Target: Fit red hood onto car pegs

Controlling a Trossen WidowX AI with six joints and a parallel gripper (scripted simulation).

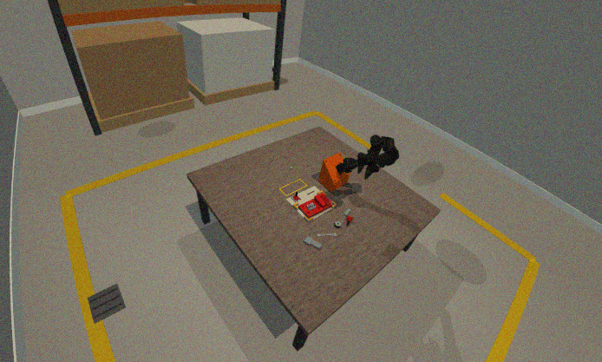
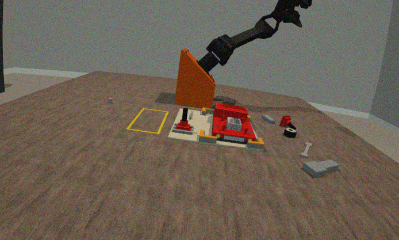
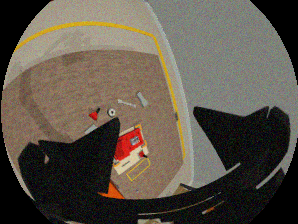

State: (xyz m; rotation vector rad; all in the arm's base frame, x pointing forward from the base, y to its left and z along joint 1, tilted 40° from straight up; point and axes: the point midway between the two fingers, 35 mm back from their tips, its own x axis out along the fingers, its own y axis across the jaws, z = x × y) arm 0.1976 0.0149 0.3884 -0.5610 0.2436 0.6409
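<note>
The red hood lies 330 mm below my gripper tip, 200 mm to the right of it and 10 mm ahead of it. Round my gripper tip: bolt (370 mm below, 180 mm ahead, 20 mm to the right).
</note>
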